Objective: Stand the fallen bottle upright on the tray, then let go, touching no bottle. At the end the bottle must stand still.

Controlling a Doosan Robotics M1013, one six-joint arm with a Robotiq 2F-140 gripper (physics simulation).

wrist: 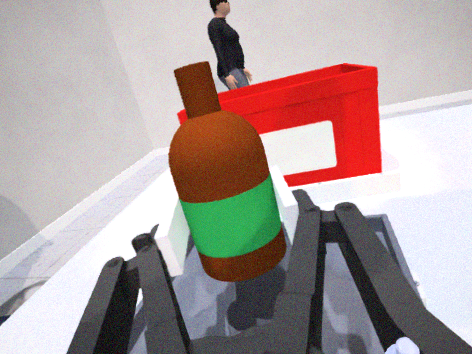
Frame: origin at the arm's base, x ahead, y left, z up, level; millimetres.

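Where they show: gripper, fingertip midpoint: [228, 193].
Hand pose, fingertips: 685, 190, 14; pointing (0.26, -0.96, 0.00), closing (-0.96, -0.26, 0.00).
Each offset is from my fingertips to the top centre of the thing, as dx, dy, dz. "spot": to the spot under its first point. Level surfaces: height alone.
The brown bottle @(-2, +7, +104) [232, 220] with a green label is held between the white finger pads of my gripper [228, 193]. My gripper is shut on it around the label. In the wrist view the bottle leans a little to the left, neck up, with its base toward the tray. The grey tray @(spot: -137, -36, -95) [395, 245] lies beneath, partly covered by the fingers and the bottle. A dark shadow falls on the tray below the base. Whether the base touches the tray cannot be told from this view.
A red crate @(-22, -279, +54) [357, 120] with a pale panel stands behind the bottle, on the white table @(dz -121) [440, 200]. A person [227, 47] in dark clothes stands beyond the crate near the wall. The table's left edge borders a tiled floor.
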